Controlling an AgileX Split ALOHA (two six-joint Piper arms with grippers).
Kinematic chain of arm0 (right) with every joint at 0, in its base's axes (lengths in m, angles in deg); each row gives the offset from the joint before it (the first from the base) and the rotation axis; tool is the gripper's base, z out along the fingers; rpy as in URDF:
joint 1: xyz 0 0 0.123 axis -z
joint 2: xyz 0 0 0 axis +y
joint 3: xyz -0.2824 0 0.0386 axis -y
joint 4: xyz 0.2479 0 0.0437 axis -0.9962 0 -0.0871
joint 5: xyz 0 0 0 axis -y
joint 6: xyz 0.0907 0 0.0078 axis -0.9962 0 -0.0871
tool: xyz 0 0 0 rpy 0 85 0
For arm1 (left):
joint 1: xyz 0 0 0.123 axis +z
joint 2: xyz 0 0 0 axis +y
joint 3: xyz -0.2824 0 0.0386 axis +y
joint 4: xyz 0.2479 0 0.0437 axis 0.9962 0 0.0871
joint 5: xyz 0 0 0 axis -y
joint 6: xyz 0.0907 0 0.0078 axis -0.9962 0 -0.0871
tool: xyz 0 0 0 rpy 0 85 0
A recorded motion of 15 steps. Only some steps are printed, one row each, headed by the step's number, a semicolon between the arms.
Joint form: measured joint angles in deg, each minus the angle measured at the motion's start. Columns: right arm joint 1, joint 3, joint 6, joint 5, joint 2, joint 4; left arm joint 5, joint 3, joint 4, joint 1, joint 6, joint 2.
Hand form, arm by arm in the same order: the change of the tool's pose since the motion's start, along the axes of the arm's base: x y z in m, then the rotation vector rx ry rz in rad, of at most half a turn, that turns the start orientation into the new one. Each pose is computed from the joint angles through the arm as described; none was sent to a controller.
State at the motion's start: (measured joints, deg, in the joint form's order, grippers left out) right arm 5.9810 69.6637 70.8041 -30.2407 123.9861 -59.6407; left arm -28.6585 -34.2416 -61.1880 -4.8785 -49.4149 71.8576
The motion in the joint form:
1: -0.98 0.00 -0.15 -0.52 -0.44 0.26; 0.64 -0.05 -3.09 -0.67 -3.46 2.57
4: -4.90 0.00 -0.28 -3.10 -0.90 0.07; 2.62 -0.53 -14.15 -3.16 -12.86 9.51
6: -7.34 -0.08 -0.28 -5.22 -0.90 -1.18; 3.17 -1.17 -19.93 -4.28 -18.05 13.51
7: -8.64 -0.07 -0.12 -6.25 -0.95 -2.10; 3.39 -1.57 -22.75 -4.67 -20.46 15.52
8: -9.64 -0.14 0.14 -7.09 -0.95 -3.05; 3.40 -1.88 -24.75 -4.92 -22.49 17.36
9: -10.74 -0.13 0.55 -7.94 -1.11 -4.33; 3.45 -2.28 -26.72 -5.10 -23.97 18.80
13: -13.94 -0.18 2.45 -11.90 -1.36 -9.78; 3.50 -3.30 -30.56 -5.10 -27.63 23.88
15: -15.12 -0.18 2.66 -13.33 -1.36 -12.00; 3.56 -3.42 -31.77 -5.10 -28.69 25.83
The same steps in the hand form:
1: -0.0004 0.0075 0.0031 0.0037 -0.0023 0.0235; 0.0056 -0.0035 -0.0083 -0.0012 0.0136 -0.0139
4: -0.0040 0.0383 0.0069 0.0369 0.0116 0.1131; 0.0208 -0.0161 -0.0298 -0.0301 0.0479 -0.0233
6: -0.0079 0.0583 0.0077 0.0762 0.0302 0.1605; 0.0294 -0.0225 -0.0423 -0.0404 0.0678 -0.0286
7: -0.0098 0.0688 0.0089 0.0977 0.0363 0.1839; 0.0338 -0.0250 -0.0486 -0.0457 0.0784 -0.0263
8: -0.0117 0.0770 0.0094 0.1169 0.0421 0.2012; 0.0373 -0.0269 -0.0551 -0.0466 0.0903 -0.0291
9: -0.0133 0.0861 0.0116 0.1390 0.0423 0.2184; 0.0408 -0.0284 -0.0594 -0.0527 0.0983 -0.0239
13: -0.0198 0.1144 0.0184 0.2384 0.0503 0.2712; 0.0501 -0.0300 -0.0786 -0.0511 0.1421 -0.0150
15: -0.0224 0.1246 0.0207 0.2805 0.0580 0.2809; 0.0520 -0.0302 -0.0875 -0.0489 0.1660 -0.0098

